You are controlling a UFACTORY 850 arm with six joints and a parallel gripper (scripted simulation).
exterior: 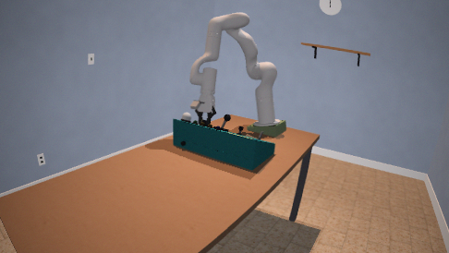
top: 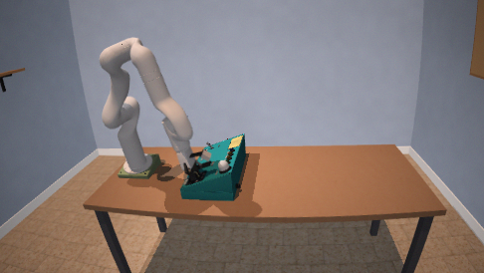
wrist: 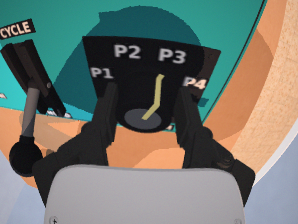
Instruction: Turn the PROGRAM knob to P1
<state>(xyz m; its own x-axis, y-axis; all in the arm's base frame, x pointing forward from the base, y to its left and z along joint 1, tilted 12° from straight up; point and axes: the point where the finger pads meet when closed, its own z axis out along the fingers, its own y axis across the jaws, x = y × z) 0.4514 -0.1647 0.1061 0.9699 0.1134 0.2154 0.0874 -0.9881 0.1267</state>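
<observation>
Right now the program knob is 1 cm ahead of my hand. From my hand the other things lie so: teal console: 2 cm ahead, 18 cm to the left, 3 cm below; then cycle lever: 3 cm behind, 12 cm to the left, 1 cm above; then mode knob: 2 cm behind, 24 cm to the left.
</observation>
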